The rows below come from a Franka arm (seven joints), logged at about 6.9 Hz.
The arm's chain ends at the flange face. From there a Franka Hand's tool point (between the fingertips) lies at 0.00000 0.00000 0.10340 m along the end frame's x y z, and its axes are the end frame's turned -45 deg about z.
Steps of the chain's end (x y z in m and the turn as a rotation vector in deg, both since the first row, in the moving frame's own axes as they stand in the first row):
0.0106, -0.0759, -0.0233, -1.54, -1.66, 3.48
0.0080, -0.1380, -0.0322, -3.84, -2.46, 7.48
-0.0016, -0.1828, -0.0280, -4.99, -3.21, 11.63
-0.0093, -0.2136, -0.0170, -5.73, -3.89, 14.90
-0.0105, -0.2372, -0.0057, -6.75, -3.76, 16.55
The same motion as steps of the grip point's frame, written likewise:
0.0571, -0.0465, -0.0234, 0.08, -2.26, 3.48
0.0951, -0.0907, -0.0325, -0.98, -4.45, 7.48
0.1175, -0.1292, -0.0286, -1.26, -5.80, 11.63
0.1321, -0.1569, -0.0178, -1.30, -6.80, 14.90
0.1466, -0.1733, -0.0066, -2.11, -7.43, 16.55

